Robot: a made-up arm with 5 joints.
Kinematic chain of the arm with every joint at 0, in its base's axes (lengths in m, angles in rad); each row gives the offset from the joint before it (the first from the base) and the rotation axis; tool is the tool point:
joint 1: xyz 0 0 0.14 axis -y
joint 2: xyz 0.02 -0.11 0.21 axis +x
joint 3: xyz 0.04 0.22 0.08 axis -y
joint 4: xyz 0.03 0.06 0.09 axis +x
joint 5: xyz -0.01 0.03 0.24 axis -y
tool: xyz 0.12 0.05 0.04
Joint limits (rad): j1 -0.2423..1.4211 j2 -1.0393..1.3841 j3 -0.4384..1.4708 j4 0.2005..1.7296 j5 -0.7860..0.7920
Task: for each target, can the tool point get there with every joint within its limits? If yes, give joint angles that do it. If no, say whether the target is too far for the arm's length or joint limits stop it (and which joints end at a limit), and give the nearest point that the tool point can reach.
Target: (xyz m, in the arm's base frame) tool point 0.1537 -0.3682 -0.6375
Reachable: no: joint limits stop it (at a limit: joint 1, joint 2, joint 3, joint 5) | nearest point -0.2923 -0.2934 -0.0826 | short by 0.716 m
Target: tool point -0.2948 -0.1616 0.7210
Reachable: yes | joints 0.4479 0.4546 0.6498 0.8441 -0.2548
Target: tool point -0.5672 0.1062 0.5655
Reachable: yes | joints 0.9869 0.1170 0.4268 0.3255 -0.1662
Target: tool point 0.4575 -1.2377 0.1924
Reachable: no: too far | nearest point 0.2922 -0.5517 0.4802 | short by 0.762 m
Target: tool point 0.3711 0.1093 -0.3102
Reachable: no: joint limits stop it (at a limit: joint 1, joint 2, joint 3, joint 4, joint 5) | nearest point 0.3111 0.2963 0.1409 | short by 0.492 m
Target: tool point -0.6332 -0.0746 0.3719
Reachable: yes | joints 0.8238 0.3549 1.0535 0.5321 0.5904
